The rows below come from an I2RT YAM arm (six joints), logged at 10 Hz.
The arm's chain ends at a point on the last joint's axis. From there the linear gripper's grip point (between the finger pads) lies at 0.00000 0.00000 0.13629 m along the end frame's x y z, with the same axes.
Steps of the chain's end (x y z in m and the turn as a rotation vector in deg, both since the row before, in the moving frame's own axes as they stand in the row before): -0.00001 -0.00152 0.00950 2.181 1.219 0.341; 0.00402 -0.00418 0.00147 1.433 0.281 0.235; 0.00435 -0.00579 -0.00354 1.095 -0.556 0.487; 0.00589 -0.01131 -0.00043 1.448 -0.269 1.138; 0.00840 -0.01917 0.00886 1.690 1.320 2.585; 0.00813 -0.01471 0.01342 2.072 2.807 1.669; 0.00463 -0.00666 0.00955 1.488 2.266 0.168; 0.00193 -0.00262 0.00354 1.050 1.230 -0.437; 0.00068 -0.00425 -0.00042 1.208 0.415 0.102
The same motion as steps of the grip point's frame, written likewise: 0.00290 -0.00670 0.00937 2.181 1.219 0.341; 0.00470 -0.00759 0.00143 1.433 0.281 0.235; 0.00304 -0.00840 -0.00357 1.095 -0.556 0.487; 0.00528 -0.01476 -0.00048 1.448 -0.269 1.138; 0.01163 -0.02312 0.00876 1.690 1.320 2.585; 0.01487 -0.01954 0.01317 2.072 2.807 1.669; 0.01002 -0.01019 0.00940 1.488 2.266 0.168; 0.00485 -0.00513 0.00349 1.050 1.230 -0.437; 0.00167 -0.00712 -0.00045 1.208 0.415 0.102
